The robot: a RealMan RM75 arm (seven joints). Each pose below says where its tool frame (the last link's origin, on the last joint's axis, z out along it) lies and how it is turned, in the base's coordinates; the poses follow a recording.
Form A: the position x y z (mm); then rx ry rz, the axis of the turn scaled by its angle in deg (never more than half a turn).
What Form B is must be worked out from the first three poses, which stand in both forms.
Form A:
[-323, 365, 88, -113.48, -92.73, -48.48]
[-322, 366, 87, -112.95, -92.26, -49.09]
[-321, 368, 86, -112.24, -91.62, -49.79]
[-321, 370, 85, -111.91, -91.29, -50.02]
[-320, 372, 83, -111.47, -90.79, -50.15]
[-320, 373, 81, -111.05, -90.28, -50.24]
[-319, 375, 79, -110.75, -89.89, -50.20]
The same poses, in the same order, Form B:
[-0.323, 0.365, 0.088, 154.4, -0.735, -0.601, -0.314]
[-0.322, 0.366, 0.087, 153.9, -0.734, -0.600, -0.319]
[-0.321, 0.368, 0.086, 153.2, -0.733, -0.598, -0.325]
[-0.321, 0.370, 0.085, 152.8, -0.732, -0.597, -0.327]
[-0.320, 0.372, 0.083, 152.3, -0.732, -0.596, -0.329]
[-0.320, 0.373, 0.081, 151.7, -0.732, -0.595, -0.331]
[-0.319, 0.375, 0.079, 151.2, -0.732, -0.594, -0.332]

